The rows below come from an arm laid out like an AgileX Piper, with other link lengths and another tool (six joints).
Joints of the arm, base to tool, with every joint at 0 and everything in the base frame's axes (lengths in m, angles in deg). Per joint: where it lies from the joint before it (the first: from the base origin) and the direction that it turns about. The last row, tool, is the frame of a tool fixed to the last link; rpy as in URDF.
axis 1: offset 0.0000 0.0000 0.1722 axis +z
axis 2: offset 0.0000 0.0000 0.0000 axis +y
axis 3: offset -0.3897 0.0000 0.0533 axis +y
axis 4: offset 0.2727 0.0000 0.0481 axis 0.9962 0 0.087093
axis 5: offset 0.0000 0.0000 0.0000 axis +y
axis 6: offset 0.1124 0.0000 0.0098 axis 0.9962 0 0.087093
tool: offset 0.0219 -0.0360 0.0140 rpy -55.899 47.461 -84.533
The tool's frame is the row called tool.
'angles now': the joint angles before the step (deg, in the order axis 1, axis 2, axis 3, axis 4, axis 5, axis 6). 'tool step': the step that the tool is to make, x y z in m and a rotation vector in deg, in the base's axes. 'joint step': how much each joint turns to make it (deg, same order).
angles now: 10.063, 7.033, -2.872, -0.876, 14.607, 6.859
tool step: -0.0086, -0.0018, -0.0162, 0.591, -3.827, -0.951
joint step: -0.997, -5.581, 3.051, 0.058, -1.343, -0.113
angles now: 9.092, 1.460, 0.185, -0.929, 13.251, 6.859
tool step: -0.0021, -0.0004, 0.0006, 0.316, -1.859, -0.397
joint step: -0.427, -1.392, 0.216, 0.105, -0.710, -0.080
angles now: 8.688, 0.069, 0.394, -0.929, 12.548, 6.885
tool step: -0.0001, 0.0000, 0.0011, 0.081, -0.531, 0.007
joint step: 0.001, -0.109, -0.011, -0.002, -0.417, 0.002
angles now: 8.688, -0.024, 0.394, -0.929, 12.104, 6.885
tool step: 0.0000, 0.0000, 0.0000, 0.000, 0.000, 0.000
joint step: 0.000, 0.000, 0.000, 0.000, 0.000, 0.000
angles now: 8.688, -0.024, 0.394, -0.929, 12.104, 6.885
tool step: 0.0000, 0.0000, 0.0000, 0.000, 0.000, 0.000
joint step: 0.000, 0.000, 0.000, 0.000, 0.000, 0.000
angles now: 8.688, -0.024, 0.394, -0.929, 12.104, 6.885
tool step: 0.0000, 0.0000, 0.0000, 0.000, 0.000, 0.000
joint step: 0.000, 0.000, 0.000, 0.000, 0.000, 0.000
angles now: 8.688, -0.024, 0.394, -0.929, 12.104, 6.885
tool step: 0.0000, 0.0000, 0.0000, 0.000, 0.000, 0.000
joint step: 0.000, 0.000, 0.000, 0.000, 0.000, 0.000
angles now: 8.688, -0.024, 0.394, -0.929, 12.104, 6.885
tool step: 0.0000, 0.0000, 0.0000, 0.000, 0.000, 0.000
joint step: 0.000, 0.000, 0.000, 0.000, 0.000, 0.000
